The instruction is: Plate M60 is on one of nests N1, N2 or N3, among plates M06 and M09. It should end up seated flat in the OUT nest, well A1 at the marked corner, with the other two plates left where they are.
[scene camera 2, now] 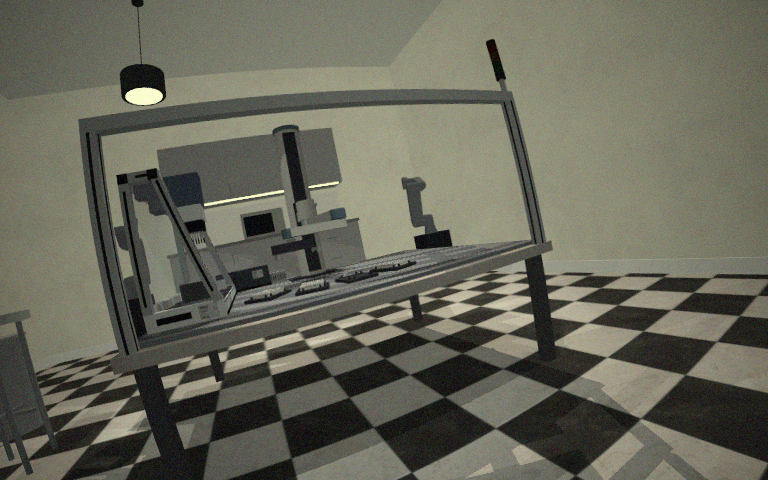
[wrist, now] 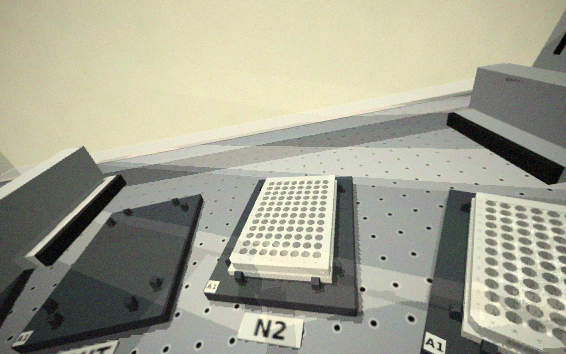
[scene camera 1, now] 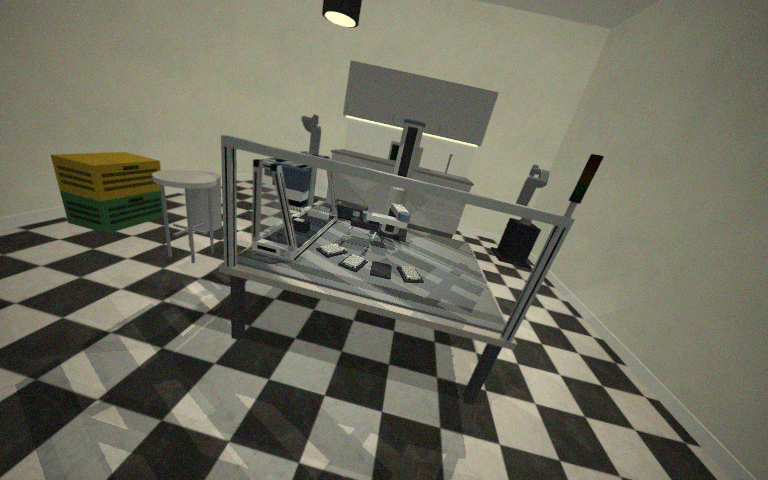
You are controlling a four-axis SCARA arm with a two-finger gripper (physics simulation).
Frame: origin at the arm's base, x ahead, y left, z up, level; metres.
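Seen in the pictures: gripper, fingertip midpoint: [scene camera 2: 299,252] [wrist: 274,132] [scene camera 1: 359,236]; arm's base, origin of the base link: [scene camera 1: 388,233].
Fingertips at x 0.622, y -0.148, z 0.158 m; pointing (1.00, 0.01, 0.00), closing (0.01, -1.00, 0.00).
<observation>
Offsets run from my fingertips to a thing's top centre. "*": to the spot under its first point. Level surfaces: height alone.
My gripper [wrist: 274,132] [scene camera 2: 292,249] is open and empty; its two wide-set fingers stand above the deck on either side of the N2 area in the wrist view. A white well plate @[0.119 m down, 0.089 m ahead, 0.010 m left] [wrist: 287,220] [scene camera 1: 353,262] [scene camera 2: 312,285] sits on the dark N2 nest @[0.123 m down, 0.089 m ahead, 0.010 m left] [wrist: 280,296]. The bare dark OUT nest @[0.123 m down, 0.087 m ahead, 0.182 m left] [wrist: 150,245] [scene camera 1: 380,270] [scene camera 2: 356,276] is left of it in the wrist view, its A1 mark at the lower left. Another white plate @[0.119 m down, 0.001 m ahead, 0.155 m right] [wrist: 525,270] [scene camera 1: 331,249] [scene camera 2: 268,292] is at right, its nest label not visible. A third plate @[0.119 m down, 0.055 m ahead, 0.358 m left] [scene camera 1: 410,273] [scene camera 2: 396,265] lies beyond OUT. No plate ID is legible.
A perforated grey deck @[0.145 m down] [wrist: 390,165] carries the nests. A profile frame @[* 0.145 m up, 0.421 m ahead, 0.553 m right] [scene camera 1: 227,209] [scene camera 2: 104,226] rises along the table edge. A slanted-post instrument frame @[* 0.125 m up, 0.226 m ahead, 0.367 m right] [scene camera 1: 286,212] [scene camera 2: 184,232] stands at the left of the table in both scene views. The arm column [scene camera 1: 410,148] [scene camera 2: 292,169] stands behind the nests.
</observation>
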